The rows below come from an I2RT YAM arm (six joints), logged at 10 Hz.
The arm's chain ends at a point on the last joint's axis. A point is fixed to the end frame.
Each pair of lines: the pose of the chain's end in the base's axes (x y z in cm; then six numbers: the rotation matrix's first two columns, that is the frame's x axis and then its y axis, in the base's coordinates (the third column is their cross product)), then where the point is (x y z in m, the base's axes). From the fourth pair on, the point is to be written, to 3 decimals.
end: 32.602 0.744 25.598 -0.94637 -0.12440 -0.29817 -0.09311 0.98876 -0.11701
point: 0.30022 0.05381 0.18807
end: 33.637 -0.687 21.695 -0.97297 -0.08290 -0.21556 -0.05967 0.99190 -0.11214
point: 0.30688 0.04060 0.15134
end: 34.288 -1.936 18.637 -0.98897 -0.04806 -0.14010 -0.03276 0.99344 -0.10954
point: 0.31015 0.02916 0.12310
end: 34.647 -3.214 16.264 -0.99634 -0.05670 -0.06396 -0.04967 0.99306 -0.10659
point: 0.309 0.016 0.102
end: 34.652 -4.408 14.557 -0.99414 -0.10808 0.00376 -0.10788 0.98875 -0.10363
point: 0.302 0.002 0.088
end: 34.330 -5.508 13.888 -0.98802 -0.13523 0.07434 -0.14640 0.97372 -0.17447
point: 0.294 -0.015 0.080
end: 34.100 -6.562 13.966 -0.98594 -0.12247 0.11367 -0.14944 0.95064 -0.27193
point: 0.290 -0.032 0.079
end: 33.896 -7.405 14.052 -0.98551 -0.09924 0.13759 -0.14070 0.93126 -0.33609
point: 0.288 -0.044 0.078
